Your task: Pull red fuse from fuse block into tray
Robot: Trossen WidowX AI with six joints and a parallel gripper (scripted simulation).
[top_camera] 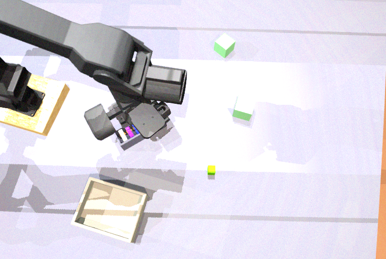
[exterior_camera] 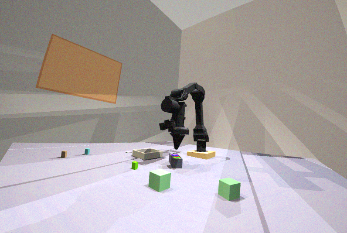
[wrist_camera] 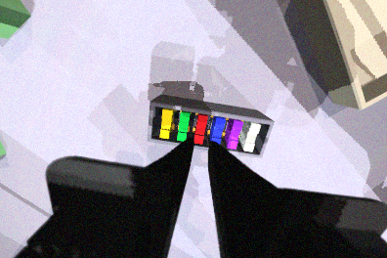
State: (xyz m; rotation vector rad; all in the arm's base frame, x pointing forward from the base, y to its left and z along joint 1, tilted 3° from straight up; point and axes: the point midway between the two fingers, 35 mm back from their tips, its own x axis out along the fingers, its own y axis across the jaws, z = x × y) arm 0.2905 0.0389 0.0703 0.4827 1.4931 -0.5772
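Right now my gripper tip is 40 mm above the red fuse. Also, from my gripper tip: purple fuse 20 mm behind, 30 mm to the right, 40 mm below; then blue fuse 10 mm behind, 10 mm to the right, 40 mm below; then green fuse 10 mm ahead, 10 mm to the left, 40 mm below.
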